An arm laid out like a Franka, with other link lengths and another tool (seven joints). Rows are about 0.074 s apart.
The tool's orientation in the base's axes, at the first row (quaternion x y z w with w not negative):
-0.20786, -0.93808, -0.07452, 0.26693
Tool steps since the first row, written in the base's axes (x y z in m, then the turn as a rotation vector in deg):
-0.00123, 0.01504, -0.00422, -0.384, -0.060, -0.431
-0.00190, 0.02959, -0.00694, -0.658, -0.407, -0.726
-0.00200, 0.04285, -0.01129, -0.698, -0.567, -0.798
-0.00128, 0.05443, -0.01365, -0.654, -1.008, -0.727
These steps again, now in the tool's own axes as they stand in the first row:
0.00397, 0.01292, 0.00792, 0.046, -0.232, 0.530
0.00814, 0.02569, 0.01419, -0.021, -0.671, 0.822
0.01054, 0.03749, 0.02124, -0.085, -0.835, 0.861
0.01279, 0.04818, 0.02580, -0.235, -1.212, 0.670

